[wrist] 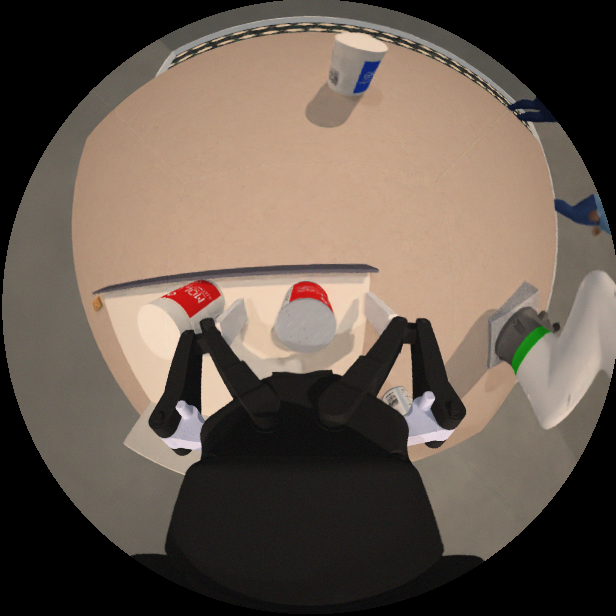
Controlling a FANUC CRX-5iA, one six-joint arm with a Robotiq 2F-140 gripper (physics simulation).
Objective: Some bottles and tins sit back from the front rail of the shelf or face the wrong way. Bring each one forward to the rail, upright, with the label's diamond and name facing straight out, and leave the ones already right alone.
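In the wrist view my gripper (304,317) is open, with one finger on each side of a tin (304,321) that has a grey lid and a red label. The finger pads stand apart from the tin. To its left is a container (179,313) with a cream top and a red label with white lettering, close to my left finger. Both stand on the pale shelf (252,339) behind the dark front rail (235,272). A small white tin (396,396) shows partly behind my right finger. A white tin with a blue label (354,64) stands far off on the tan surface.
The arm's base (517,339), with a green ring, is at the right. Blue objects (580,209) lie at the right edge. A patterned border (402,40) runs along the far edge of the tan surface.
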